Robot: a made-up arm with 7 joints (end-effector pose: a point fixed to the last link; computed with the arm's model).
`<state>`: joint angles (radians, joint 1 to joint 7).
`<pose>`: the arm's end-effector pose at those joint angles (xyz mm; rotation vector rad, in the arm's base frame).
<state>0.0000 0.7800 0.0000 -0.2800 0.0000 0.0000 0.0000</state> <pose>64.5 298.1 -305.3 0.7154 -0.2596 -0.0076</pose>
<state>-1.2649 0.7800 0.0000 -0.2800 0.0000 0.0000 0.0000</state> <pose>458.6 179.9 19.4 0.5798 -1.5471 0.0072</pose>
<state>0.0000 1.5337 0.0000 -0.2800 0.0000 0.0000 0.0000</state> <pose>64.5 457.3 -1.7 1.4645 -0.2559 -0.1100</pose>
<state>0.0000 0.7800 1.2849 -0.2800 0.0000 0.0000 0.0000</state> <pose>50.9 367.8 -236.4 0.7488 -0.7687 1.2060</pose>
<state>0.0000 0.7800 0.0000 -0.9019 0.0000 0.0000 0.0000</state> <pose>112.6 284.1 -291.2 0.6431 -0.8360 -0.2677</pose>
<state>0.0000 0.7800 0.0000 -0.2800 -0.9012 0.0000 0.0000</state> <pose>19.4 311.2 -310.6 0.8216 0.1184 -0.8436</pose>
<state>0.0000 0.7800 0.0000 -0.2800 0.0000 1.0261 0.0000</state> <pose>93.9 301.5 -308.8 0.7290 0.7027 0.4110</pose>
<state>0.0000 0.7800 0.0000 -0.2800 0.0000 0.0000 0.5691</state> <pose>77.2 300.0 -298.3 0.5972 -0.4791 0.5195</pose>
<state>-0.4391 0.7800 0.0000 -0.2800 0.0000 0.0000 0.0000</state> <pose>248.6 278.1 -250.5 0.6921 -0.7079 -0.0028</pose>
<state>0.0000 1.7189 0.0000 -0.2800 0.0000 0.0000 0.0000</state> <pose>64.5 458.5 84.5 1.6484 -0.2509 -0.1366</pose>
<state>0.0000 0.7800 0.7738 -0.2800 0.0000 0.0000 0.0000</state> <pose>71.8 342.1 -261.8 0.7609 -0.5735 0.7184</pose>
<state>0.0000 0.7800 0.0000 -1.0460 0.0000 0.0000 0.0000</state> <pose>121.3 278.1 -285.1 0.6193 -0.9685 -0.3286</pose>
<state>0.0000 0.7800 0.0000 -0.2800 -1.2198 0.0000 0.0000</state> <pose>7.0 321.8 -305.1 0.8340 0.2609 -1.1384</pose>
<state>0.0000 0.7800 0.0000 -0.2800 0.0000 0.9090 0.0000</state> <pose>91.0 300.1 -307.3 0.7342 0.5924 0.3641</pose>
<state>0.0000 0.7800 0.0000 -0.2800 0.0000 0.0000 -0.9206</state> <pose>43.3 307.3 -304.8 0.8228 0.1270 -0.8616</pose>
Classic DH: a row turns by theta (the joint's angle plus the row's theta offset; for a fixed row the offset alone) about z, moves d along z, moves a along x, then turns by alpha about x. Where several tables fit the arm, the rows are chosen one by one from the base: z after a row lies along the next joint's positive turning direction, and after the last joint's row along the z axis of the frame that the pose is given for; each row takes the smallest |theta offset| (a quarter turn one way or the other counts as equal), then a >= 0, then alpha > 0; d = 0 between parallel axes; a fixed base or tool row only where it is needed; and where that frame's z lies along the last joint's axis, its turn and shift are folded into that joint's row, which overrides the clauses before.
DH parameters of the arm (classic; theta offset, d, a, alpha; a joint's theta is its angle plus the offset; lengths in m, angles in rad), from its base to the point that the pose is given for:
base (fixed): 0 0.0562 0.0258 -1.2217
joint 1: 1.5708 -0.0085 0.006 1.5708
joint 2: 1.2217 -0.0336 0.0078 -1.5708
joint 3: -1.5708 -0.38 0.0654 -1.5708
joint 4: 0 0.0114 -0.0345 1.5708
joint 5: 0 -0.1137 0.0198 -1.5708
joint 6: 0 -0.0256 -0.0062 1.5708
joint 7: -0.6783 0.3069 0.0193 -0.063
tool (fixed): 0.7754 -0.2771 0 0

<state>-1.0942 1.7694 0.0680 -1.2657 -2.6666 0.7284 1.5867</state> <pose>125.1 437.4 283.6 -2.4266 0.9391 0.3166</pose>
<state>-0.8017 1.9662 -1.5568 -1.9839 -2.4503 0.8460 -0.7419</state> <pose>132.1 437.1 103.2 -1.4423 -0.2718 0.7865</pose>
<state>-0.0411 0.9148 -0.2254 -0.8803 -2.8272 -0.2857 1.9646</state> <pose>96.8 375.1 -240.6 0.9011 -0.1087 -1.1950</pose>
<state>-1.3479 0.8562 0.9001 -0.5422 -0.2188 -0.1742 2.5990</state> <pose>388.1 292.8 97.1 2.2254 1.2035 -1.1034</pose>
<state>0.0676 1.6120 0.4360 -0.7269 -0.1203 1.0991 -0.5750</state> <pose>111.1 439.4 80.7 1.4711 0.4755 0.2242</pose>
